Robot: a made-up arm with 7 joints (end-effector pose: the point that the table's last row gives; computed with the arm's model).
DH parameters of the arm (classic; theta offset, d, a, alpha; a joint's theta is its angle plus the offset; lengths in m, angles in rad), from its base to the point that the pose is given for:
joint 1: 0 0.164 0 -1.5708
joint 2: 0 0 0 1.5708
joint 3: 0 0.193 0.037 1.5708
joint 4: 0 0 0.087 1.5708
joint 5: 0 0.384 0 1.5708
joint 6: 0 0 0.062 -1.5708
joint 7: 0 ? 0 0
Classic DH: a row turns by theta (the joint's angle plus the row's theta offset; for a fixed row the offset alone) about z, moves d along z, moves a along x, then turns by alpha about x.
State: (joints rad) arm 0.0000 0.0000 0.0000 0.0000 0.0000 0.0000 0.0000
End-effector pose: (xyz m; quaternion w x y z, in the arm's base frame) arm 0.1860 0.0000 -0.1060 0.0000 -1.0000 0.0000 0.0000
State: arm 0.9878 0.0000 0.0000 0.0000 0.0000 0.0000 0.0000
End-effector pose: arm 0.1024 0.1553 -0.1060 0.0000 -0.8805 -0.4741 0.0000
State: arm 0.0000 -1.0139 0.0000 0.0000 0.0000 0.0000 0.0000
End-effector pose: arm 0.3275 0.0000 0.1792 0.0000 -0.8742 0.0000 -0.4855
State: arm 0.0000 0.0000 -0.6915 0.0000 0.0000 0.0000 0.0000
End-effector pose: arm 0.1433 -0.1186 -0.1060 0.0000 -0.9408 0.3389 0.0000
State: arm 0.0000 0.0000 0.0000 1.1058 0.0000 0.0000 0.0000
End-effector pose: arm 0.5177 0.0000 0.2826 0.0000 -0.8510 0.0000 -0.5252
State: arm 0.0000 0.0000 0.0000 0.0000 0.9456 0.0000 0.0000
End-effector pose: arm 0.1603 -0.0503 -0.1060 0.0000 -0.8903 0.4554 0.0000
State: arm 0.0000 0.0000 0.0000 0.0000 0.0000 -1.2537 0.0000
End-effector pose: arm 0.2184 0.0000 0.0073 0.0000 -0.8099 0.0000 -0.5866
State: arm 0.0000 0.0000 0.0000 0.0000 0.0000 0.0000 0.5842
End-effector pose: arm 0.1860 0.0000 -0.1060 0.0000 -0.9576 0.2880 0.0000
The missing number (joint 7, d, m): 0.079
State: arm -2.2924 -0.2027 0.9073 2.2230 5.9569 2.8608 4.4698
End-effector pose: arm 0.0834 -0.2261 0.5941 0.2431 -0.9574 -0.0406 0.1507
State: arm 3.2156 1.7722 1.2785 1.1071 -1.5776 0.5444 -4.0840
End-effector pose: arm 0.0100 -0.4910 0.0209 0.3409 0.1016 0.8961 -0.2656
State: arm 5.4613 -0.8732 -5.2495 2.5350 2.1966 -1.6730 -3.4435
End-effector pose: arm -0.0956 0.2853 0.5791 0.6253 0.5340 -0.0244 0.5686
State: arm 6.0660 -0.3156 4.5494 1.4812 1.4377 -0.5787 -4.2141
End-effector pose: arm -0.3276 -0.3773 0.3543 0.3596 0.7776 0.0264 -0.5150
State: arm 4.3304 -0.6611 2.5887 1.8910 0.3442 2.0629 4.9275
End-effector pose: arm 0.3603 0.3815 0.1813 0.1279 -0.5017 -0.7854 0.3394
